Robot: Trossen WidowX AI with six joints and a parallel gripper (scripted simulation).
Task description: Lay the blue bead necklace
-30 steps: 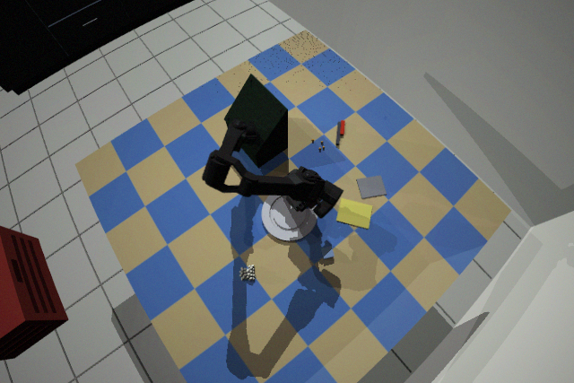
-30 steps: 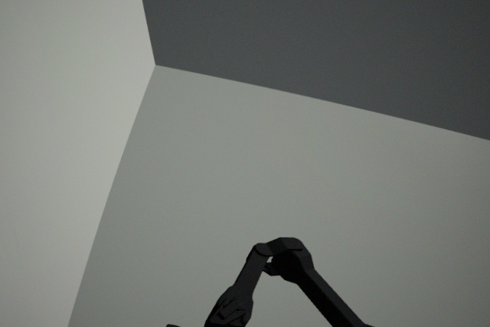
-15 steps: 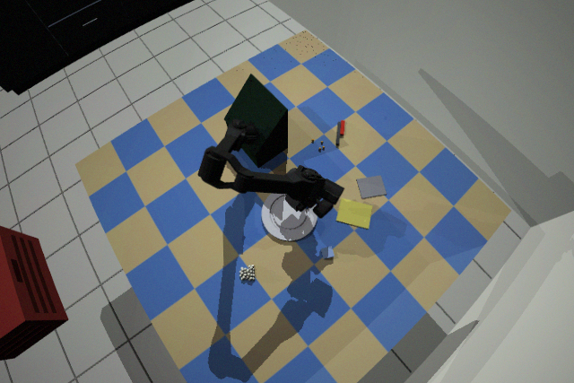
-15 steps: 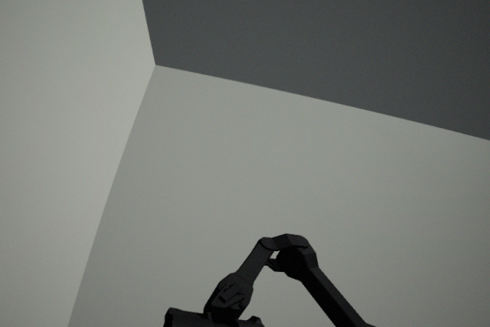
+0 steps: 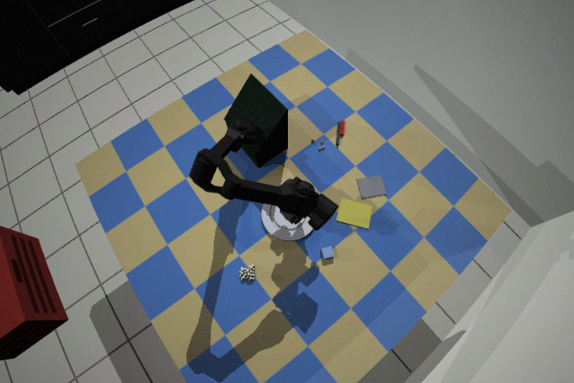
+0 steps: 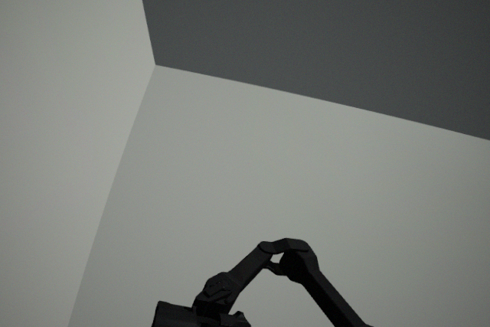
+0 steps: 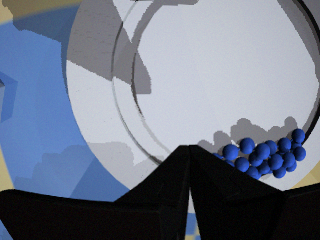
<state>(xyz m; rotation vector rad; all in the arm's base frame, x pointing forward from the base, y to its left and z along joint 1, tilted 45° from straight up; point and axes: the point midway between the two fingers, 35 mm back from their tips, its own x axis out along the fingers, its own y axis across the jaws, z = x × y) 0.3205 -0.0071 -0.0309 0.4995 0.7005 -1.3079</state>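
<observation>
My gripper tip is 3 cm to the left of the round white bead board, 3 cm past it and 3 cm above it. Also, from my gripper tip: small blue cube: 16 cm ahead, 3 cm below; grey square: 29 cm to the left, 5 cm ahead, 4 cm below; yellow pad: 17 cm to the left, 10 cm ahead, 4 cm below.
</observation>
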